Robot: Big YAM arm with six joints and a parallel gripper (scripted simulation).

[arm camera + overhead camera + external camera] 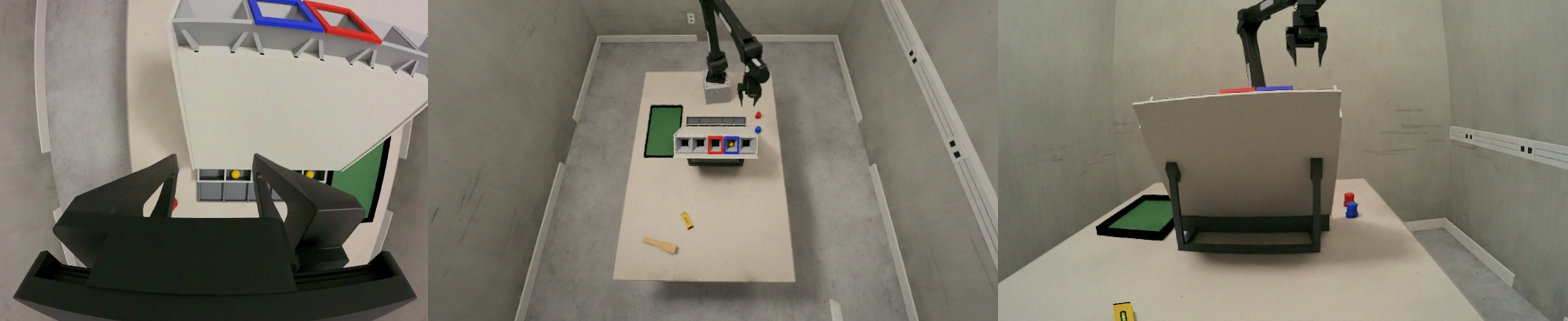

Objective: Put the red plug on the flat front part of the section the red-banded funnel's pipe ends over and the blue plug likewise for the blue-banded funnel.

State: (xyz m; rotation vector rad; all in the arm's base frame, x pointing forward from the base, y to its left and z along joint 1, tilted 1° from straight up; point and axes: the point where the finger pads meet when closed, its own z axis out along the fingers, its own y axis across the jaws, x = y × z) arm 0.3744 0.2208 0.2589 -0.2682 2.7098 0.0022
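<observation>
Right now the red plug is 39 cm below my hand, 24 cm behind it and 9 cm to the left of it. From my hand the other things lie so: blue band 17 cm ahead, 9 cm below, 5 cm to the right; cover 21 cm below, 14 cm to the right, 4 cm ahead; red band 19 cm ahead, 12 cm to the right, 9 cm below.
</observation>
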